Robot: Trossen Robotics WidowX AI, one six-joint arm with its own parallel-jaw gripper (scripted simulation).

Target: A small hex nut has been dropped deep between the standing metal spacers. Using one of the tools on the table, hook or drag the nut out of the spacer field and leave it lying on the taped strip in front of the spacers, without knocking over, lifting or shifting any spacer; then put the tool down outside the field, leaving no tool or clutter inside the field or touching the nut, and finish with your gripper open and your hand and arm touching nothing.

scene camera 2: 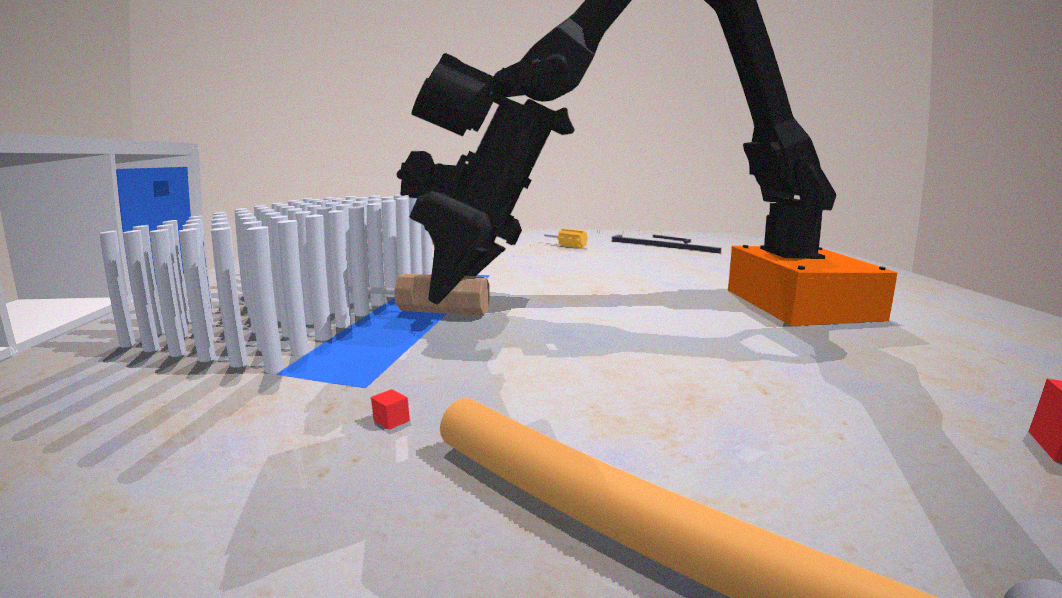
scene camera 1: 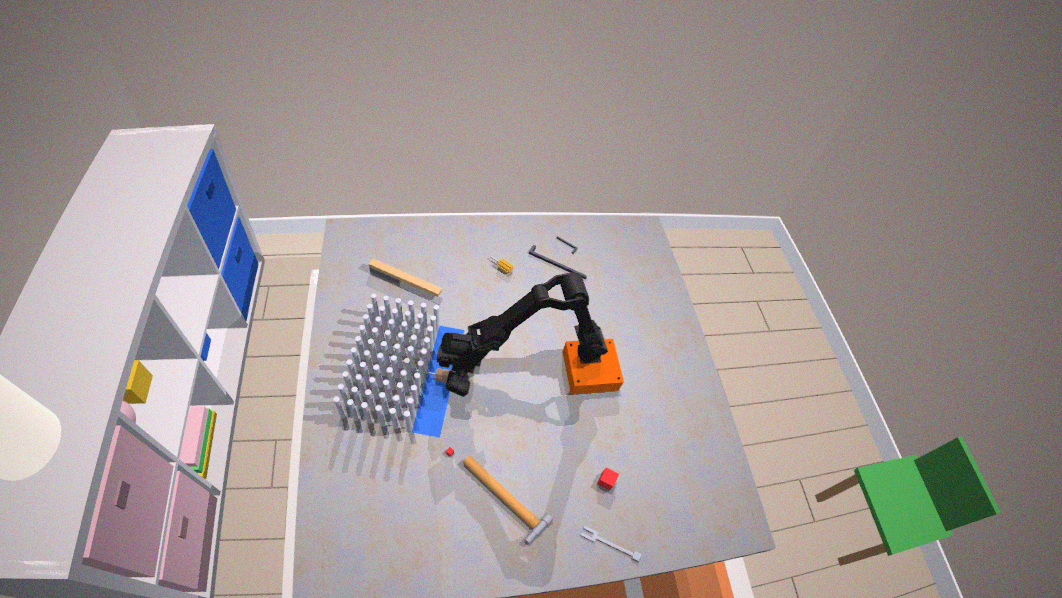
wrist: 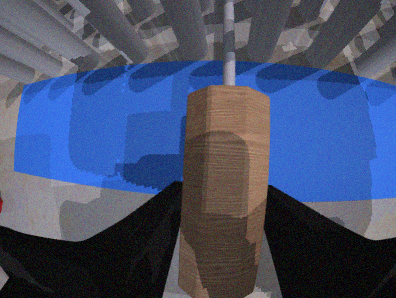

Labels:
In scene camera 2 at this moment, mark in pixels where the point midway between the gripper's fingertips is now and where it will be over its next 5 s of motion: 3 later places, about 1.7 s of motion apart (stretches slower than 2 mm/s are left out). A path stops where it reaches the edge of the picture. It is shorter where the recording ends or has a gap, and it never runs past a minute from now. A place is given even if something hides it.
My gripper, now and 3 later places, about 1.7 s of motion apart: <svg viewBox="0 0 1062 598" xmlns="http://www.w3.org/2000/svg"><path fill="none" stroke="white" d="M440 299L465 302L495 304L528 305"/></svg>

